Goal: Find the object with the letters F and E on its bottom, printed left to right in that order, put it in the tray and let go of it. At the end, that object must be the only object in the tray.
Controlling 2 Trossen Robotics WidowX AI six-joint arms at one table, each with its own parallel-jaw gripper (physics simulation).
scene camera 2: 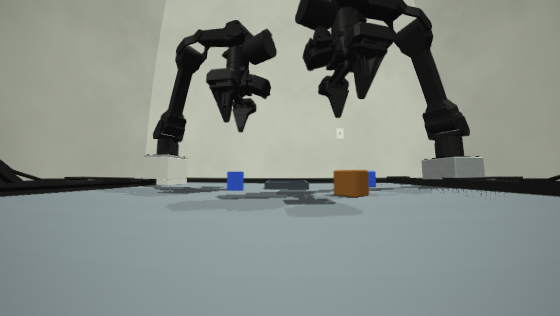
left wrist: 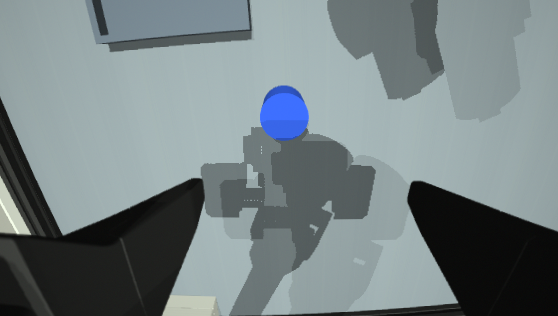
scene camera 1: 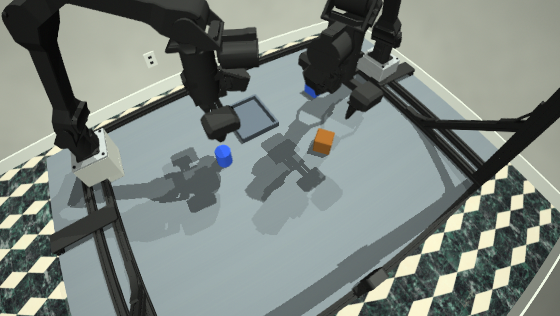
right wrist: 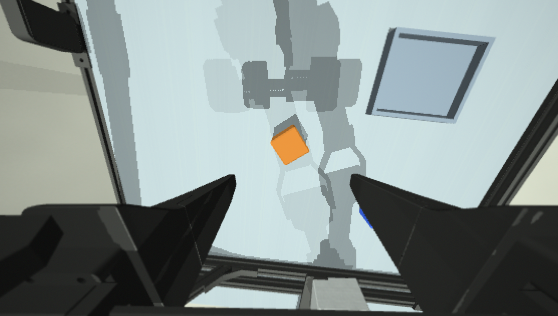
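Seen in the pictures: left gripper, fingertip midpoint: [scene camera 2: 234,127] [left wrist: 307,189]; right gripper, fingertip midpoint: [scene camera 2: 348,109] [scene camera 1: 332,106] [right wrist: 292,179]; left arm's base, origin of the base link: [scene camera 2: 166,156] [scene camera 1: 87,148]; right arm's base, origin of the base link: [scene camera 2: 450,158] [scene camera 1: 380,56].
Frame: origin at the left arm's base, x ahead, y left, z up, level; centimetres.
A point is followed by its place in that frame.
Note:
A blue cylinder [scene camera 1: 223,156] @(z -5.6, x 31.2, y -15.6 cm) [scene camera 2: 235,181] @(z -7.8, x 32.3, y -15.9 cm) [left wrist: 284,116] @(z -5.6, x 31.7, y -14.1 cm) stands upright on the table. An orange cube [scene camera 1: 324,141] @(z -5.5, x 55.1, y -23.7 cm) [scene camera 2: 351,183] @(z -7.7, x 55.4, y -24.9 cm) [right wrist: 290,145] @(z -5.5, x 55.9, y -22.4 cm) sits to the right of the tray in scene camera 1. A blue cube [scene camera 1: 310,91] @(z -8.1, x 63.7, y -4.5 cm) [scene camera 2: 372,179] @(z -7.8, x 67.3, y -5.5 cm) [right wrist: 365,218] @(z -7.4, x 67.8, y -5.4 cm) is partly hidden by the right arm, the orange cube or a finger. The shallow tray [scene camera 1: 256,119] @(z -9.3, x 44.7, y -5.9 cm) [scene camera 2: 286,185] @(z -9.0, x 43.7, y -10.9 cm) [left wrist: 175,15] @(z -9.3, x 39.5, y -4.9 cm) [right wrist: 425,77] @(z -9.3, x 42.9, y -3.9 cm) is empty. My left gripper [scene camera 2: 234,126] @(z 5.1, x 31.3, y -15.0 cm) [left wrist: 307,189] @(z 5.1, x 31.3, y -15.0 cm) is open above the table near the cylinder. My right gripper [scene camera 2: 350,107] @(z 5.8, x 56.1, y -22.7 cm) [right wrist: 292,179] @(z 5.8, x 56.1, y -22.7 cm) is open, high above the table near the orange cube. Bottom letters are hidden.
The white left arm base [scene camera 1: 100,162] @(z -1.3, x 2.4, y -5.0 cm) [scene camera 2: 172,171] @(z -5.4, x 5.0, y -2.9 cm) and grey right arm base [scene camera 1: 378,67] @(z -2.7, x 85.9, y -9.4 cm) [scene camera 2: 452,167] @(z -4.8, x 86.0, y -10.6 cm) stand at the table's sides. Black rails run along the table's edges. Dark arm shadows lie across the table around the objects.

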